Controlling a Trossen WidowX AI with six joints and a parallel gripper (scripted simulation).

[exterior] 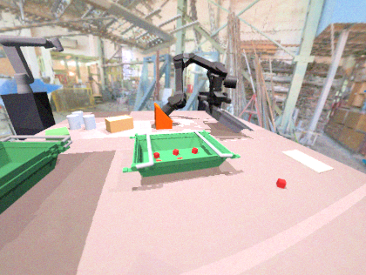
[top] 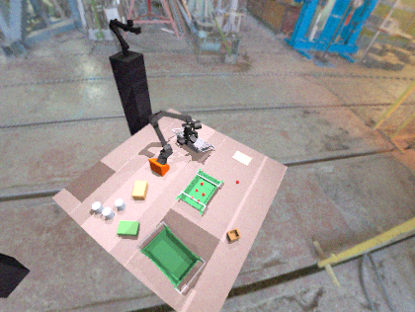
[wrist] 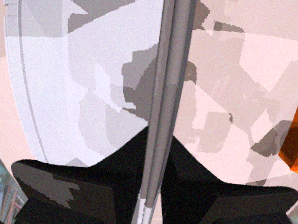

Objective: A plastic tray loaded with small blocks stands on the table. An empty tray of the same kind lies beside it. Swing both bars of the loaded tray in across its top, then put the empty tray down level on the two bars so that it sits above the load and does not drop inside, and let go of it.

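Now: gripper tip 80 mm to the right of the grey tray and 20 mm short of it. Round my gripper tip: tan block: 500 mm to the right, 110 mm behind, 50 mm below; white sheet: 460 mm ahead, 150 mm to the left, 80 mm below; red block: 500 mm ahead, 100 mm to the right, 70 mm below.
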